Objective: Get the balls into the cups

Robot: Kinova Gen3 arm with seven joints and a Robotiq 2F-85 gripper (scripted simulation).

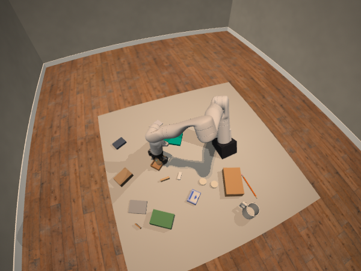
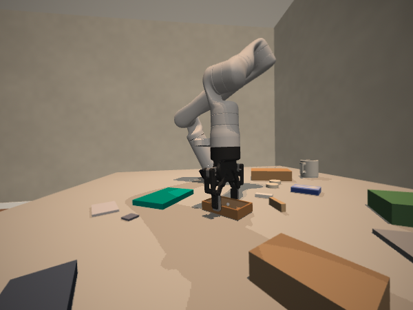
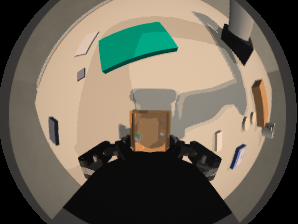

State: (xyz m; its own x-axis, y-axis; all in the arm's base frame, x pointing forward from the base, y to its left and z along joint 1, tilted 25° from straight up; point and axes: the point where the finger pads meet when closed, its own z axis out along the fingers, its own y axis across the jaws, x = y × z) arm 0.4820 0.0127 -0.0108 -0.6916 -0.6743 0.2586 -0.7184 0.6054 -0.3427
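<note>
The covered wooden puzzle is 2 cm below my hand. The rest, counted from my hand: teal slab: 18 cm to the right, 12 cm behind, 2 cm below; white block: 14 cm to the left, 11 cm behind, 2 cm below; small wooden block: 13 cm to the left, 1 cm below, 1 cm behind.
</note>
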